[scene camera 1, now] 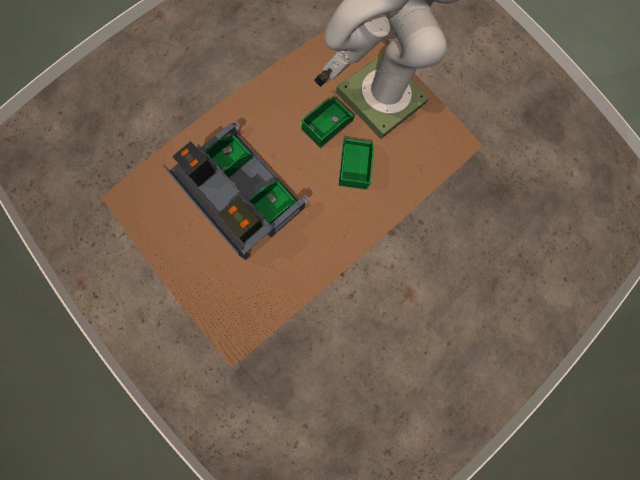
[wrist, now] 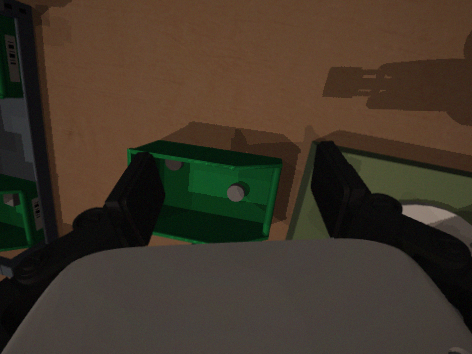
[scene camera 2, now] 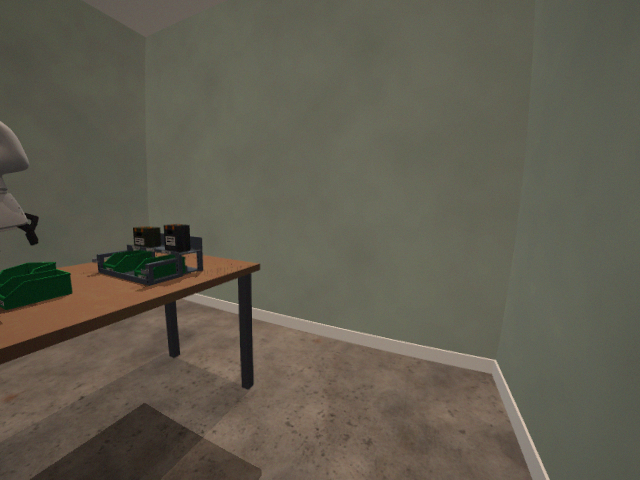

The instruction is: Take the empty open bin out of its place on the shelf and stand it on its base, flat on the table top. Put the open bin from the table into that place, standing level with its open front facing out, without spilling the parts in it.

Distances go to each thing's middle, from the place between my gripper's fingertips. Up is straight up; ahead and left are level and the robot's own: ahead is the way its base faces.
Right now my hand is 46 cm short of the shelf place (scene camera 1: 252, 176), 8 cm to the right of it and 18 cm above it.
